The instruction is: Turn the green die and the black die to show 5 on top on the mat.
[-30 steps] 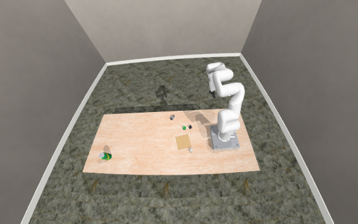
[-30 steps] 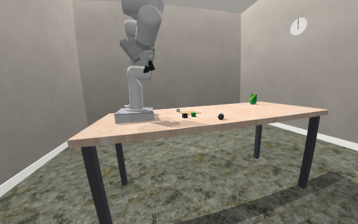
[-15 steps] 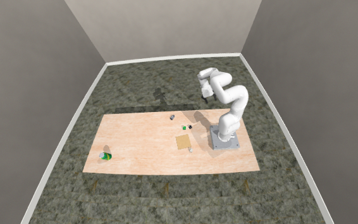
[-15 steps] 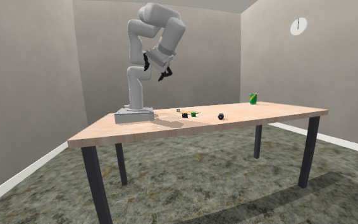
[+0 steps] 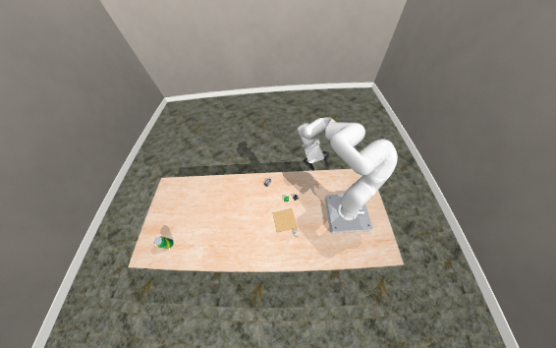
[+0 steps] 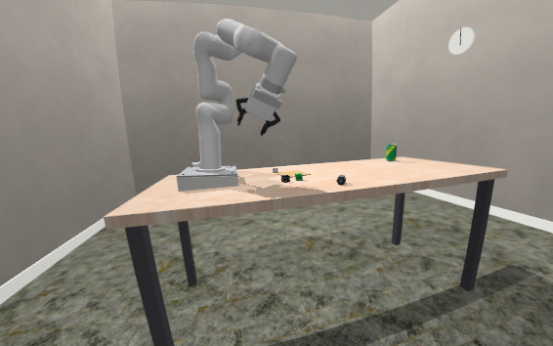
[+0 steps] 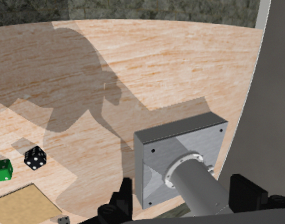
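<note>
Right now my hand is 140 mm short of the black die, 120 mm to the right of it and 230 mm above it. Round my hand: green die (200 mm ahead, 140 mm to the left, 230 mm below); dark tool (360 mm ahead, 10 mm to the left, 230 mm below); tan mat (200 mm ahead, 300 mm to the left, 240 mm below).
</note>
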